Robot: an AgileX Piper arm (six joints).
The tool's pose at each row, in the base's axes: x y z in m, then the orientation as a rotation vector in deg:
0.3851 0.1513 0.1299 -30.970 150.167 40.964
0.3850 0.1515 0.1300 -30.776 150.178 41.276
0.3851 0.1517 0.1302 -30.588 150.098 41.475
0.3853 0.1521 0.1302 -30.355 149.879 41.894
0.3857 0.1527 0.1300 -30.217 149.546 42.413
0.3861 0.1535 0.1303 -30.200 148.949 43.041
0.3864 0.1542 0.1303 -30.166 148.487 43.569
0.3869 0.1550 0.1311 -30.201 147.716 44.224
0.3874 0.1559 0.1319 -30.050 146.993 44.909
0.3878 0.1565 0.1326 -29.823 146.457 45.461
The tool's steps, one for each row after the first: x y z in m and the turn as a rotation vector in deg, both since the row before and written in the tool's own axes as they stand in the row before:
0.0000 0.0002 0.0000 -0.187 -0.032 0.182
-0.0002 0.0002 0.0000 -0.111 -0.121 0.126
-0.0003 0.0002 0.0003 -0.262 -0.244 0.147
-0.0004 0.0002 0.0006 -0.352 -0.305 0.069
-0.0007 0.0006 0.0003 -0.459 -0.492 -0.077
-0.0004 0.0004 0.0005 -0.383 -0.382 -0.037
-0.0010 0.0007 0.0000 -0.499 -0.623 -0.164
-0.0010 0.0008 0.0000 -0.489 -0.639 -0.025
-0.0008 0.0006 -0.0001 -0.376 -0.508 0.063

